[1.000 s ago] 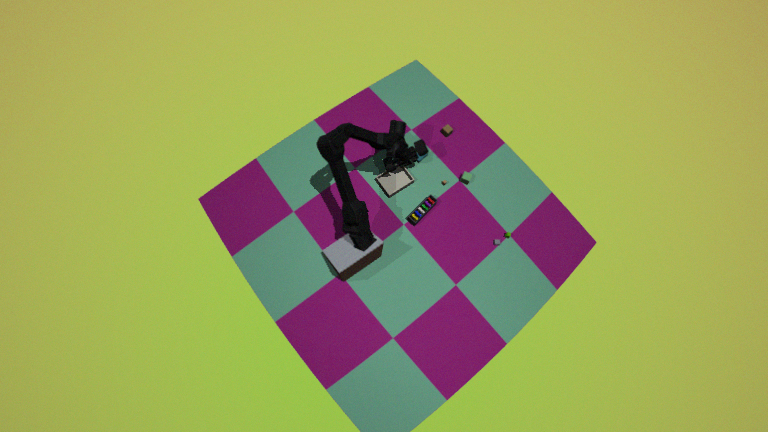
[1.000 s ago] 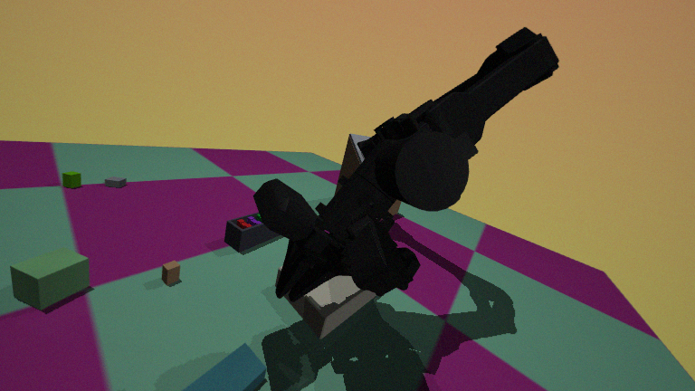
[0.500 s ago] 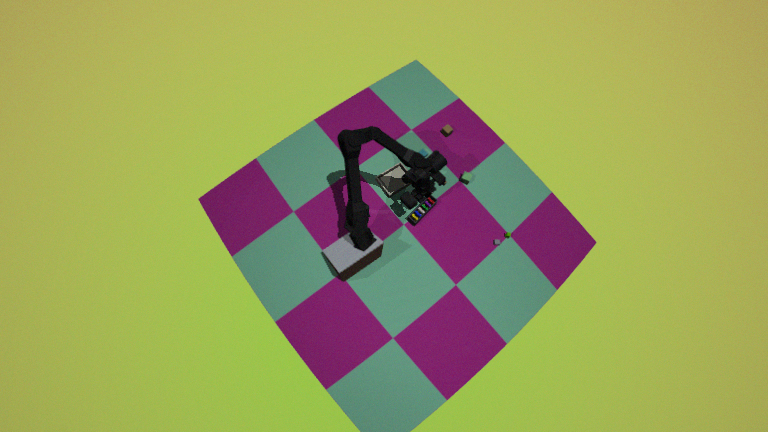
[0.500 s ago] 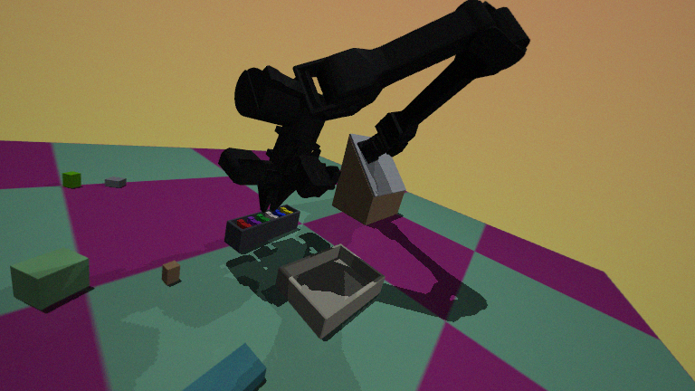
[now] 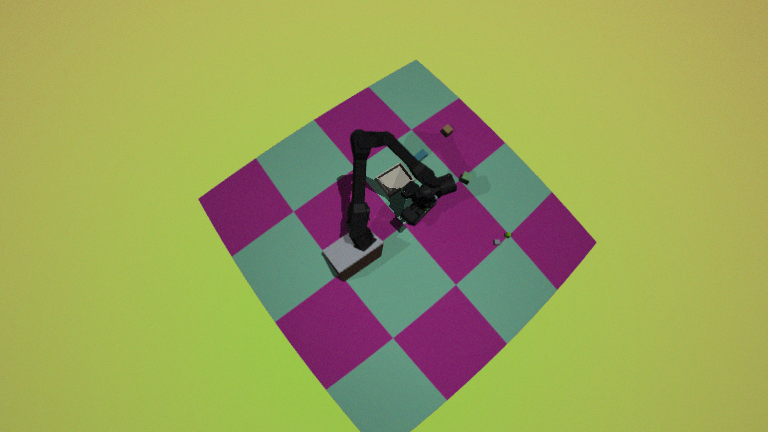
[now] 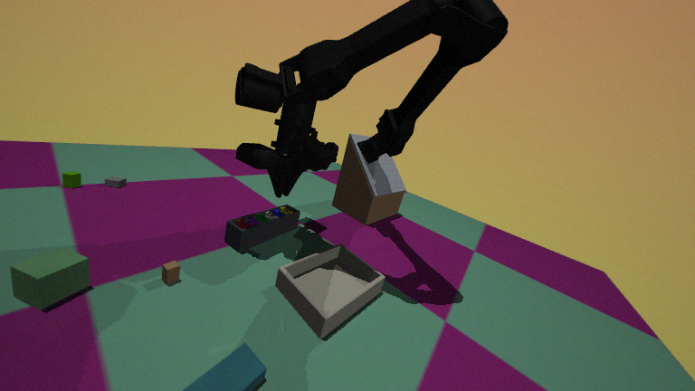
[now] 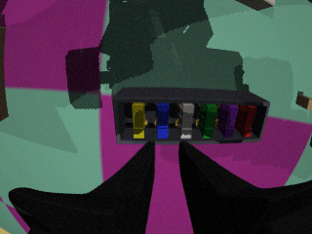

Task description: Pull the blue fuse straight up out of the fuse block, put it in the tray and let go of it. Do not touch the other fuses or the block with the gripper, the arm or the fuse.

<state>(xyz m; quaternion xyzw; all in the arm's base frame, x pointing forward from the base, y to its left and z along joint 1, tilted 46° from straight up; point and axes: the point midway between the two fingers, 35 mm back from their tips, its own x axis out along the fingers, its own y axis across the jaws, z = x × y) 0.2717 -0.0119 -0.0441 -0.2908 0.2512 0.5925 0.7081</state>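
Right now my gripper tip is 5 cm above the blue fuse. From my gripper tip the other things lie so: grey tray 5 cm ahead, 18 cm to the left, 7 cm below; then grey piece 15 cm ahead, 32 cm to the right, 7 cm below; then small tan cube 19 cm ahead, 2 cm to the left, 6 cm below.
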